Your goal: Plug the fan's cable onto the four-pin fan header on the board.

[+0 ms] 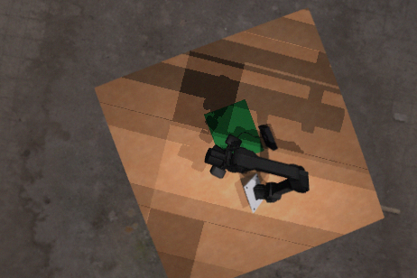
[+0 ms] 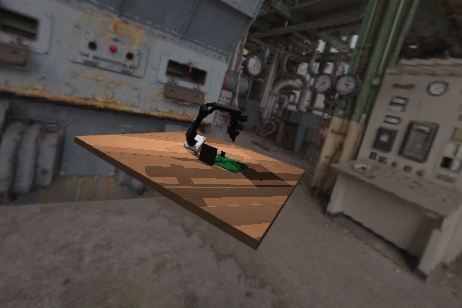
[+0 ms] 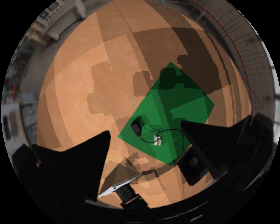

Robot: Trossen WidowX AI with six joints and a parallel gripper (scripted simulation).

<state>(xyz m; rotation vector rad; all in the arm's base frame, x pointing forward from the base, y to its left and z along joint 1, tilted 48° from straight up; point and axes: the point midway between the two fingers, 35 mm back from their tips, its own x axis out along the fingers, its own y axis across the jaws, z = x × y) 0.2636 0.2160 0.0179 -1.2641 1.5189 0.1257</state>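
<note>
Now: the black plug 130 mm below my gripper tip, 40 mm behind it and 10 mm to the right of it. Round my gripper tip: green board 170 mm below, 100 mm to the right, 50 mm ahead; black fan 250 mm to the right, 100 mm below, 10 mm behind.
</note>
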